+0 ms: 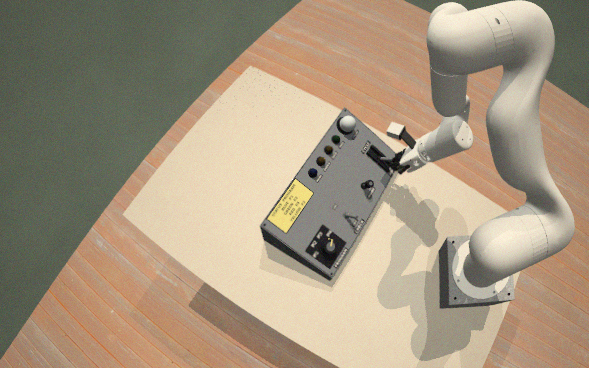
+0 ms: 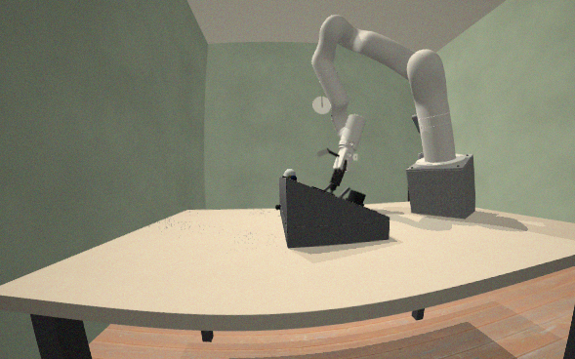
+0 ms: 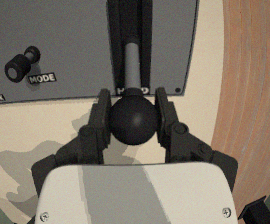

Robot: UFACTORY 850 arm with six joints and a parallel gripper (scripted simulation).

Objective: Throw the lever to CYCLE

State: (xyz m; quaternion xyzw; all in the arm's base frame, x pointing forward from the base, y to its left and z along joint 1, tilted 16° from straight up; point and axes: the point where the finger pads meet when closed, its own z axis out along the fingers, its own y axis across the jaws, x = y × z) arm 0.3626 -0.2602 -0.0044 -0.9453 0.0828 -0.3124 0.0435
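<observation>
Right now the lever is 3 cm ahead of my hand and 2 cm below it. Also, from my hand: grey sloped console 16 cm to the left, 11 cm ahead, 5 cm below; then rotary selector 34 cm to the left, 11 cm ahead, 3 cm below; then toggle 11 cm to the left, 7 cm ahead, 3 cm below.
</observation>
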